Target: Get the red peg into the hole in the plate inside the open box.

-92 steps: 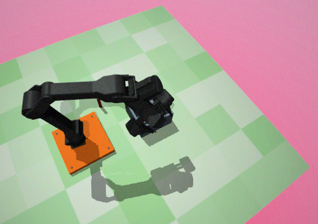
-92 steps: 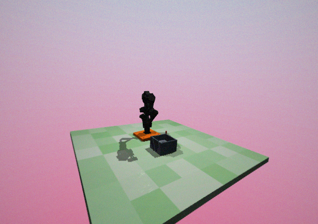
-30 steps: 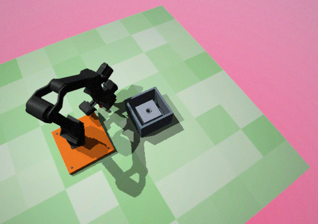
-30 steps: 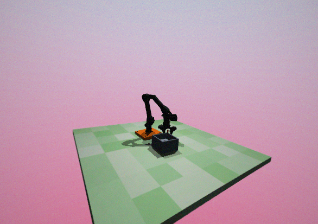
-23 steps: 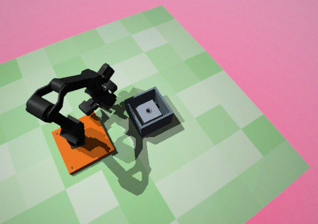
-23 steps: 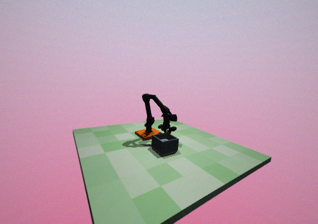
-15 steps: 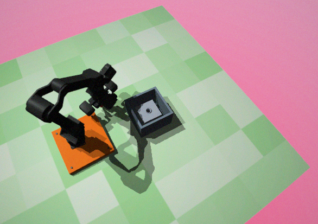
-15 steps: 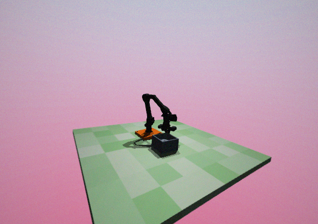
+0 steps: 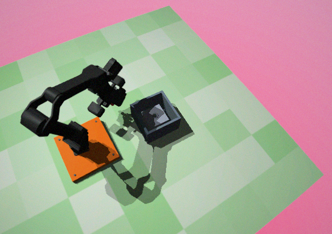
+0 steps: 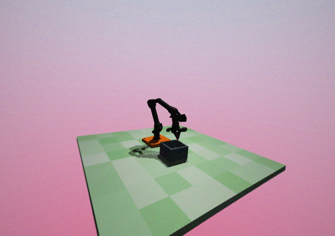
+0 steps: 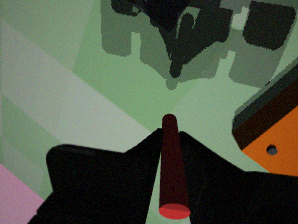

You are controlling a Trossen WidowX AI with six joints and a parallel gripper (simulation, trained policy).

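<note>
The grey plate lies 160 mm ahead of my gripper tip, 130 mm to the right of it and 30 mm below it. Also, from my gripper tip: red peg (20 mm above); dark box (160 mm ahead, 130 mm to the right, 50 mm below).
</note>
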